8 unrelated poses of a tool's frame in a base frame.
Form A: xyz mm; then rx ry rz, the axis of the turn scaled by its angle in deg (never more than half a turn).
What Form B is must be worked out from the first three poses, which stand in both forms.
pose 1, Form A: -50.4, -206.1, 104.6, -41.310, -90.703, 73.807
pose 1, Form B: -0.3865, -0.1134, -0.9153, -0.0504; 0.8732, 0.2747, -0.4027, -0.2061; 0.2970, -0.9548, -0.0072, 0.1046; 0, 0, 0, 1
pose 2, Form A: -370.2, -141.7, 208.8, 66.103, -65.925, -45.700
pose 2, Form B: 0.2609, -0.0738, -0.9625, -0.3702; -0.9272, 0.2582, -0.2712, -0.1417; 0.2686, 0.9633, -0.0011, 0.2088; 0, 0, 0, 1
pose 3, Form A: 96.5, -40.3, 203.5, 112.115, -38.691, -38.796
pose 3, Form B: 0.6972, -0.1822, -0.6933, 0.0965; -0.6928, -0.4196, -0.5865, -0.0403; -0.1840, 0.8893, -0.4187, 0.2035; 0, 0, 0, 1
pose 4, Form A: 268.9, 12.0, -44.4, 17.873, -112.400, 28.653
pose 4, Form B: -0.4258, -0.4297, -0.7963, 0.2689; 0.0039, 0.8791, -0.4765, 0.0120; 0.9048, -0.2060, -0.3726, -0.0444; 0, 0, 0, 1
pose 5, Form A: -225.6, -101.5, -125.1, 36.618, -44.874, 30.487
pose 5, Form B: 0.5984, -0.6479, -0.4713, -0.2256; 0.1995, 0.6902, -0.6956, -0.1015; 0.7760, 0.3222, 0.5423, -0.1251; 0, 0, 0, 1
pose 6, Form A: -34.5, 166.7, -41.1, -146.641, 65.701, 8.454
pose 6, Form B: 0.6704, -0.7409, 0.0404, -0.0345; -0.7066, -0.6207, 0.3398, 0.1667; -0.2267, -0.2563, -0.9396, -0.0411; 0, 0, 0, 1
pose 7, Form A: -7.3, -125.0, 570.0, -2.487, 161.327, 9.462
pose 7, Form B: -0.9485, -0.0484, 0.3129, -0.0073; -0.0115, 0.9929, 0.1187, -0.1250; -0.3164, 0.1090, -0.9423, 0.5700; 0, 0, 0, 1
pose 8, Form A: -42.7, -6.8, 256.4, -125.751, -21.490, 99.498
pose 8, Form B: 0.2281, 0.0091, -0.9736, -0.0427; 0.3935, -0.9155, 0.0837, -0.0068; -0.8906, -0.4022, -0.2124, 0.2564; 0, 0, 0, 1
